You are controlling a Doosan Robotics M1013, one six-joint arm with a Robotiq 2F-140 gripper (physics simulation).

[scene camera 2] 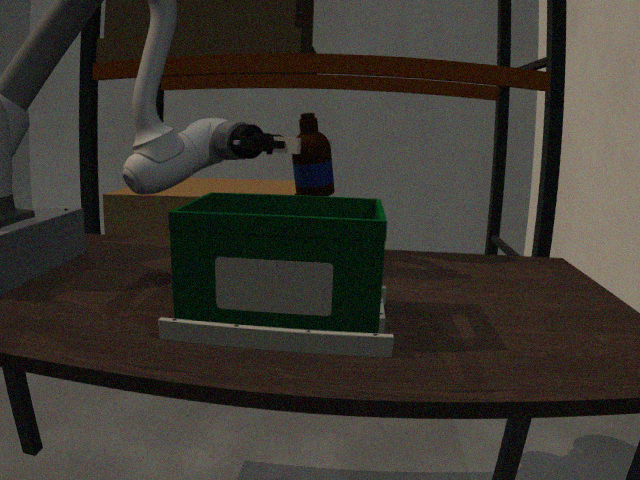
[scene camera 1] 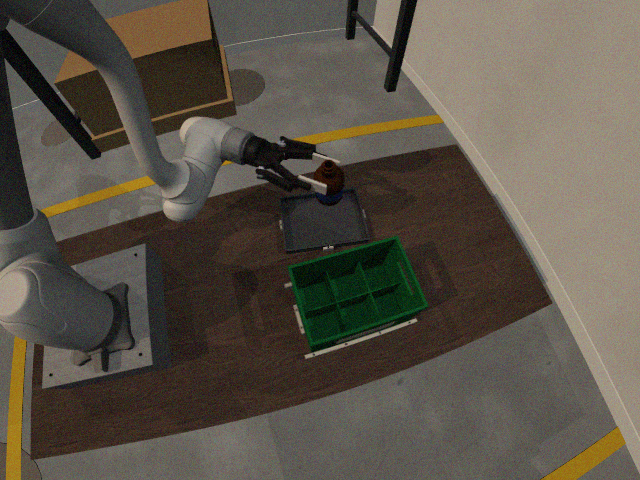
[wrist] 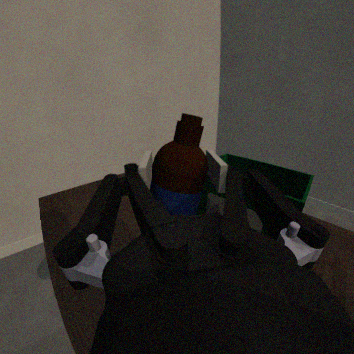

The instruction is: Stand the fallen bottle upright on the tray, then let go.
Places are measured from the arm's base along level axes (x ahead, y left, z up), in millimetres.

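Where they show: gripper, between the fingertips: [scene camera 2: 315, 146] [scene camera 1: 333, 177] [wrist: 178, 160]; arm's base, origin of its link: [scene camera 1: 102, 323].
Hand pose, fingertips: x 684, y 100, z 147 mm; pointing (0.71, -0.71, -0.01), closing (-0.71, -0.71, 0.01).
Things, the pixels of their top centre, and the offset from my fingertips. "spot": a spot on its surface instead.
- brown bottle, centre of its top: [wrist: 178, 112] [scene camera 2: 312, 112] [scene camera 1: 330, 158] 8 mm left, 7 mm back, 63 mm up
- dark grey tray, a spot on its surface: [scene camera 1: 320, 222] spot: 26 mm left, 17 mm back, 242 mm down
- green crate, centre of its top: [scene camera 2: 284, 204] [scene camera 1: 358, 287] [wrist: 253, 169] 247 mm right, 38 mm back, 72 mm down
The brown bottle [scene camera 1: 333, 178] [scene camera 2: 313, 155] [wrist: 180, 170] with a blue label is close to upright, neck up, leaning slightly to the left in scene camera 2. My gripper [scene camera 1: 331, 175] [scene camera 2: 294, 145] [wrist: 178, 160] reaches in nearly level from the left and is shut on the bottle, with one pale pad on each side of its upper body. The dark grey tray [scene camera 1: 320, 222] lies on the table. The bottle is held in the air over the tray's back part. The tray is hidden behind the crate in scene camera 2, and it does not show in the wrist view.
A green crate [scene camera 1: 337, 302] [scene camera 2: 277, 237] [wrist: 272, 167] with compartments stands in front of the tray, between pale rails [scene camera 1: 361, 338] [scene camera 2: 273, 335]. An orange-brown box [scene camera 1: 160, 31] and dark rack posts [scene camera 1: 400, 46] [scene camera 2: 550, 129] stand behind the table. A wall [scene camera 1: 542, 103] rises on the right.
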